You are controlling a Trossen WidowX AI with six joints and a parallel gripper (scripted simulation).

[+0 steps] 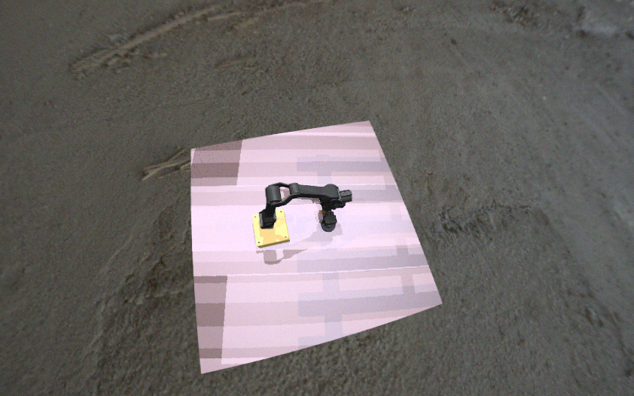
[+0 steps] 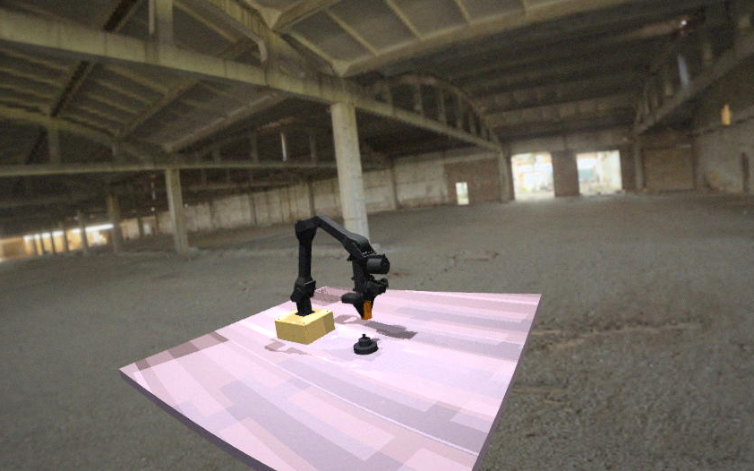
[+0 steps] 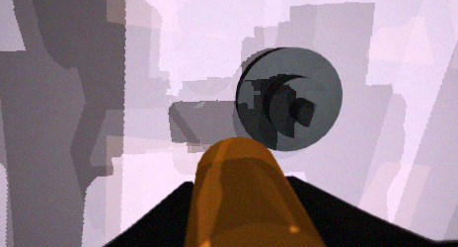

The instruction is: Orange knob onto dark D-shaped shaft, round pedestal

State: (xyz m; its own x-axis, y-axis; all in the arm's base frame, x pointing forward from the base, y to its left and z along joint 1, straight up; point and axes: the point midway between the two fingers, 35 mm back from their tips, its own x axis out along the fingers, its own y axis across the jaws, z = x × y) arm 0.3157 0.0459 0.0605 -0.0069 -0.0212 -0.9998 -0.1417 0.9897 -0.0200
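My gripper tip is 20 mm short of the round pedestal, 50 mm to the left of it and 80 mm above it. From my gripper tip the other things lie so: orange knob: 20 mm above.
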